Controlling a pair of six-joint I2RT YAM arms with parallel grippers.
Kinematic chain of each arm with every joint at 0, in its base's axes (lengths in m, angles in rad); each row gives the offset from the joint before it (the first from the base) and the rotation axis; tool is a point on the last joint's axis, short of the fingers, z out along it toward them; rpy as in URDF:
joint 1: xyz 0 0 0.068 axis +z
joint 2: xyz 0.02 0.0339 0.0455 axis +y
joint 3: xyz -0.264 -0.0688 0 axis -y
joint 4: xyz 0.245 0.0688 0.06 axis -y
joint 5: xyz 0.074 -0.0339 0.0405 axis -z
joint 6: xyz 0.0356 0 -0.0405 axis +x
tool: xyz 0 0 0 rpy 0 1.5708 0
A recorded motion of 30 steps. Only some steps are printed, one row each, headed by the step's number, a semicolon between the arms.
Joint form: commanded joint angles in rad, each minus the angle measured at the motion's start. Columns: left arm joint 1, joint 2, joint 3, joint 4, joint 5, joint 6; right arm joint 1, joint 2, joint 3, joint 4, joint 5, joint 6.
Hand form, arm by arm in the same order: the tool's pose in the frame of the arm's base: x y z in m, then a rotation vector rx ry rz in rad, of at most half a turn. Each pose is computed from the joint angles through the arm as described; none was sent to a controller.
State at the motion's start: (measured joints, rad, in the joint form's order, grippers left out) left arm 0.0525 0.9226 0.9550 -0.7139 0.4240 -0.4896; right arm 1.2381 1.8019 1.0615 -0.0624 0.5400 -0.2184
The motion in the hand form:
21: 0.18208 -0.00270 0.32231 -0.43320 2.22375 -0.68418; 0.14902 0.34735 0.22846 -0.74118 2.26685 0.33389
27: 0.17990 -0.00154 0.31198 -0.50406 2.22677 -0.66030; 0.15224 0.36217 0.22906 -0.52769 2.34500 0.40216
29: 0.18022 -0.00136 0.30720 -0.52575 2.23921 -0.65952; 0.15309 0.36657 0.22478 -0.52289 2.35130 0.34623
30: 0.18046 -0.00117 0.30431 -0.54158 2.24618 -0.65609; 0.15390 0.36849 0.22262 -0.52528 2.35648 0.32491
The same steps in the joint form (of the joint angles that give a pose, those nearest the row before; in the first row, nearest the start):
21: 0.0074 -0.0275 -0.0235 0.0114 -0.0322 -0.0276; -0.0386 -0.0633 0.1813 -0.3059 -0.1711 0.6485
27: 0.0074 -0.0441 -0.0658 0.0252 -0.0711 -0.0660; -0.0313 -0.0050 0.2577 -0.3385 -0.1567 0.8427
29: 0.0074 -0.0421 -0.0793 0.0251 -0.0758 -0.0764; -0.0267 0.0247 0.2855 -0.3710 -0.1245 0.8485
30: 0.0073 -0.0406 -0.0872 0.0252 -0.0817 -0.0837; -0.0263 0.0385 0.2981 -0.3852 -0.1166 0.8488

